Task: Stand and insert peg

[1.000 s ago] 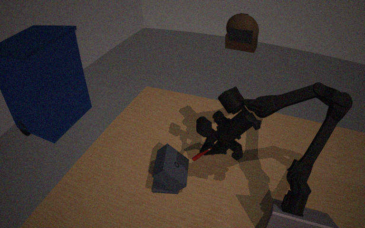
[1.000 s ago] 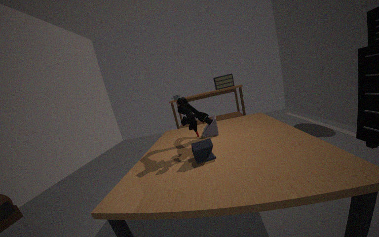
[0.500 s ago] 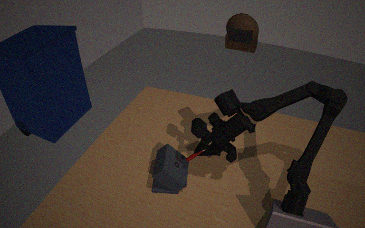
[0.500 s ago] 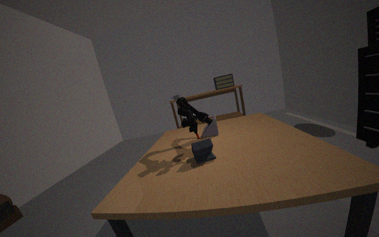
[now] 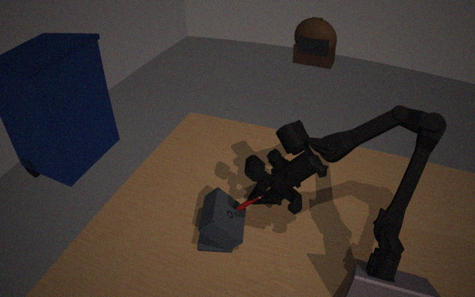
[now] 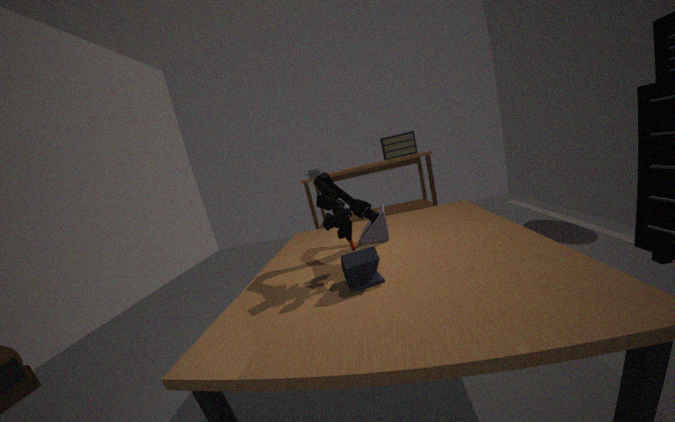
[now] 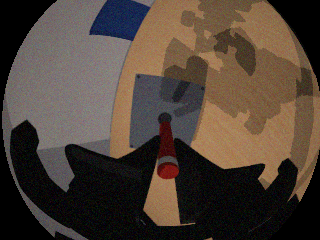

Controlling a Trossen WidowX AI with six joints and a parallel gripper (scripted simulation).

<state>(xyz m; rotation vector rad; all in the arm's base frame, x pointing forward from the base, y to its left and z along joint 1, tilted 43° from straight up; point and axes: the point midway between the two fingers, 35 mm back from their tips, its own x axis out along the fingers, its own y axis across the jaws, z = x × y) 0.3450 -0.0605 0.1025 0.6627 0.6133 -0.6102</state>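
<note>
Right now the grey sloped panel is 70 mm below my gripper tip, 70 mm ahead of it and 30 mm to the left of it. From my gripper tip the other things lie so: red peg 10 mm behind, 10 mm above.
</note>
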